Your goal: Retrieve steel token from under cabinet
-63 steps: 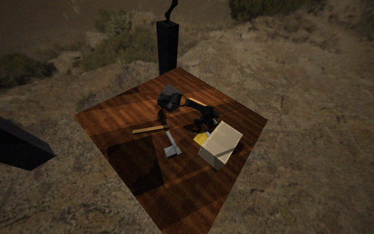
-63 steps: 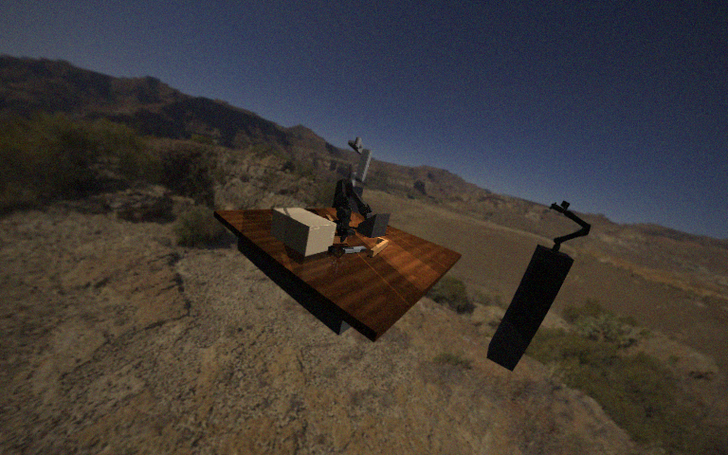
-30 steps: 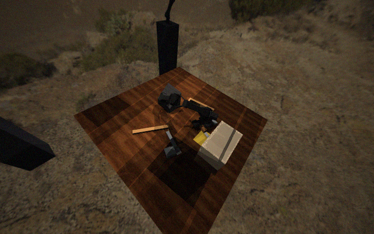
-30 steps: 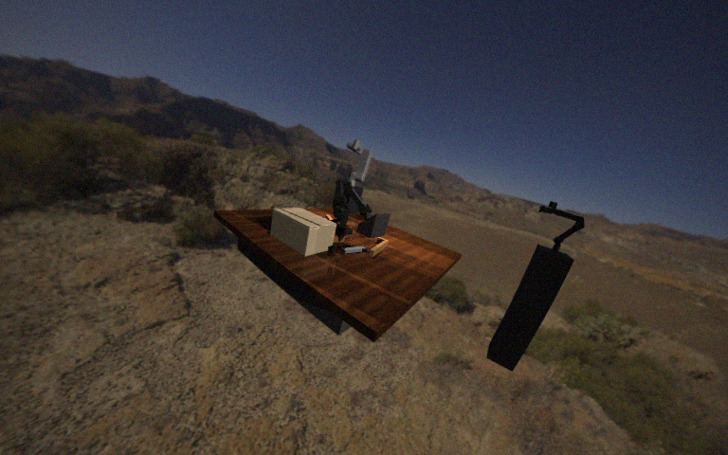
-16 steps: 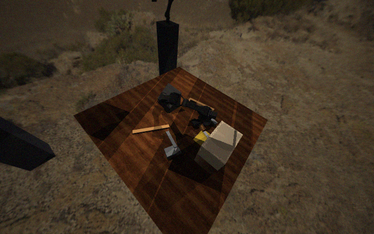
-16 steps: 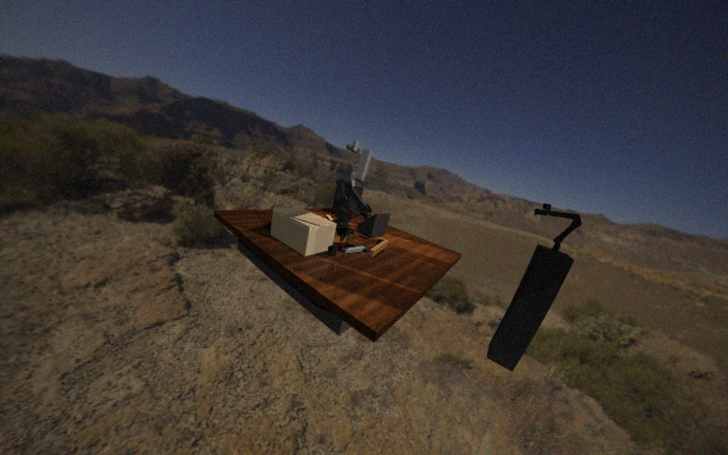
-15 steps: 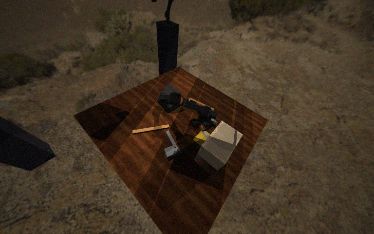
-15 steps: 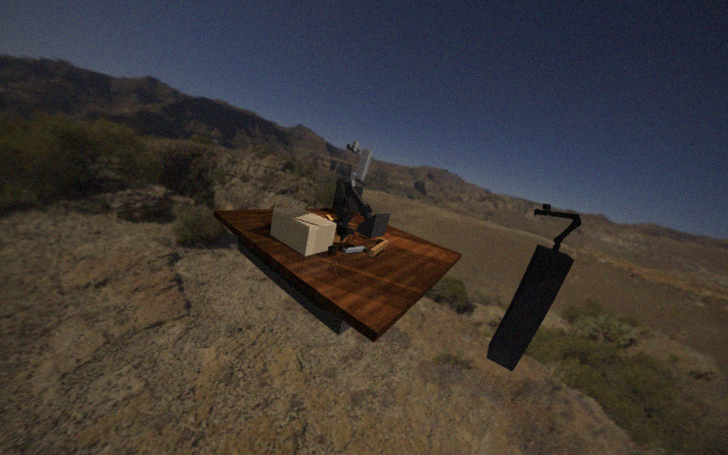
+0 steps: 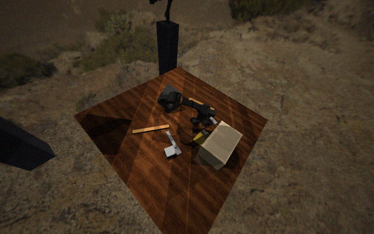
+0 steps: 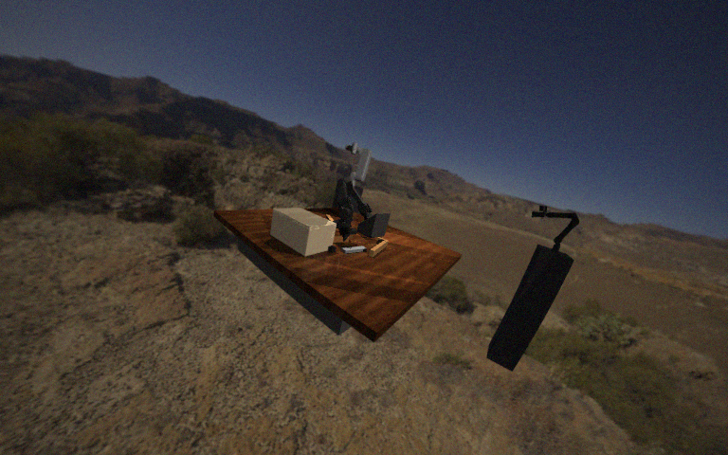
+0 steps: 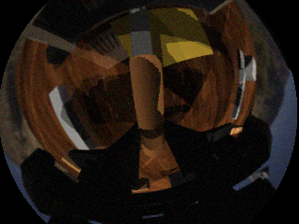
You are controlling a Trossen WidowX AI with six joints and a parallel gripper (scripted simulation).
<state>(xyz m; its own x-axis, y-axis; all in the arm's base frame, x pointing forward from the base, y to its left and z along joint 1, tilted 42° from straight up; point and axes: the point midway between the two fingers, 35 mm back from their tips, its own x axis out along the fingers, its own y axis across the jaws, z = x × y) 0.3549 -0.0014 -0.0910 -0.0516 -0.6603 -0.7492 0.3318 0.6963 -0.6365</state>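
Right now the grey bar is 5 cm ahead of my gripper tip and 13 cm to the left of it. Round my gripper tip: steel token: 24 cm ahead, 12 cm to the right; then grey block: 1 cm ahead, 38 cm to the right, 1 cm above; then grey scraper: 1 cm behind, 31 cm to the right.
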